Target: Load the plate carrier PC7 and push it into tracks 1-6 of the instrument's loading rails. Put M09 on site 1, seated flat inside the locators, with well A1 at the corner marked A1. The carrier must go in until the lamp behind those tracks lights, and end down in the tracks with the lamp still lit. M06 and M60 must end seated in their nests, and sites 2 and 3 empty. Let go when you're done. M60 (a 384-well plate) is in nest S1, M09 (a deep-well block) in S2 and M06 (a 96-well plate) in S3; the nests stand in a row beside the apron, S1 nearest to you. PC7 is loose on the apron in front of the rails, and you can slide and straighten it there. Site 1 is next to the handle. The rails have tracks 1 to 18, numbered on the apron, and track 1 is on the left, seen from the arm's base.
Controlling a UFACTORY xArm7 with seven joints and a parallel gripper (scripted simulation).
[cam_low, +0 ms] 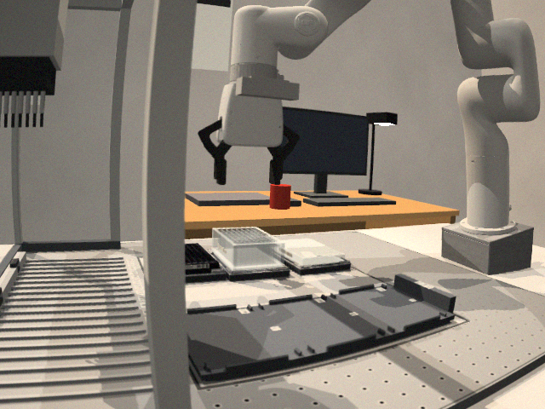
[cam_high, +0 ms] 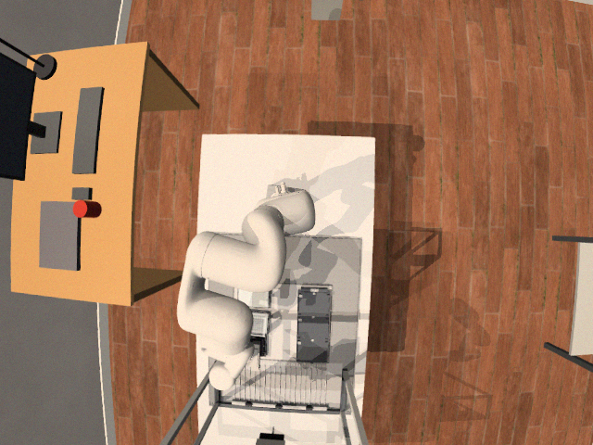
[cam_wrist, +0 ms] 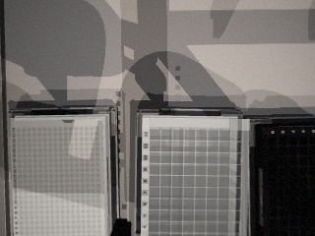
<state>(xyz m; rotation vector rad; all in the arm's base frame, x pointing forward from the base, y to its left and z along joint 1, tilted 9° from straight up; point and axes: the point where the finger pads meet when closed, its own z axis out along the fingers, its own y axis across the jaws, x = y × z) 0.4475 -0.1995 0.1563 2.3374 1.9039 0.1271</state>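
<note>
The clear deep-well block M09 is 110 mm below my hand. The rest, counted from my hand: nest S2: 140 mm below; then dark plate carrier PC7: 50 mm ahead, 250 mm to the left, 130 mm below; then black plate: 100 mm ahead, 30 mm to the right, 130 mm below.
</note>
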